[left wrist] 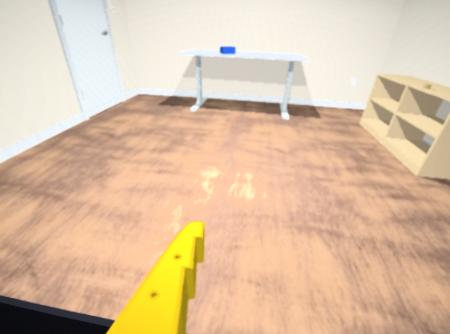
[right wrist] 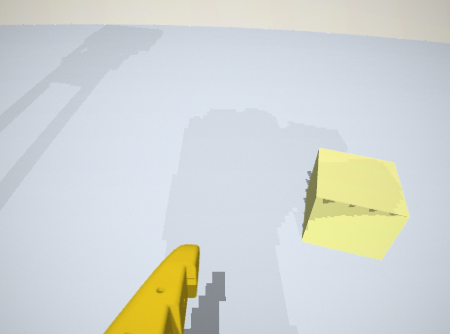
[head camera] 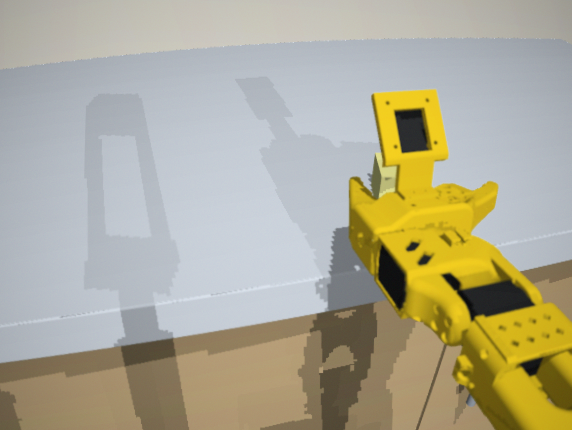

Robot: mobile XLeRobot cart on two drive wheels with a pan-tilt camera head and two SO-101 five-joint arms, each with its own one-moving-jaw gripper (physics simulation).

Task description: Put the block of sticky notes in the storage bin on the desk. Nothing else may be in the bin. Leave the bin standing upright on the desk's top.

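Frame: origin at the left arm's base, x ahead, y left, z up, level; centimetres.
Seen in the pictures: left hand, tool point: [left wrist: 204, 236]; right hand, tool point: [right wrist: 198, 264] [head camera: 357, 182].
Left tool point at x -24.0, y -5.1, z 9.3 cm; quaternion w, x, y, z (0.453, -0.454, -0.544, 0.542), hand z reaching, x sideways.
Note:
A point is followed by its place in that frame.
The yellow block of sticky notes [head camera: 386, 181] @(x 40.3, y -38.3, z 16.6 cm) [right wrist: 359, 205] @(x 39.8, y -39.9, z 17.1 cm) sits on a pale grey counter top. It is partly hidden behind the right gripper in the head view and lies right of the visible jaw in the right wrist view. My right gripper [head camera: 424, 186] is open and empty, above the counter. Its notched jaw [right wrist: 187, 267] shows in the right wrist view, apart from the block. My left gripper's notched jaw [left wrist: 192, 245] shows over the floor; the gripper is open and empty. The small blue storage bin [left wrist: 228, 50] @(x -307.3, y -38.6, z -1.8 cm) stands on the far white desk [left wrist: 270, 55] @(x -315.0, y 11.8, z -5.5 cm); its inside is hidden.
The counter top [head camera: 225, 240] @(x 39.8, y -23.6, z 13.5 cm) has a front edge above brown wooden fronts [head camera: 250, 385] @(x 35.6, y -24.4, z -1.0 cm). Arm shadows fall across it. In the left wrist view, a wooden shelf unit [left wrist: 406, 102] @(x -241.8, y 140.2, z -33.0 cm) with a small tan thing [left wrist: 427, 86] @(x -221.7, y 138.1, z -14.5 cm) on top stands at the right and a white door [left wrist: 82, 55] @(x -266.7, y -201.2, z -8.9 cm) at the left.

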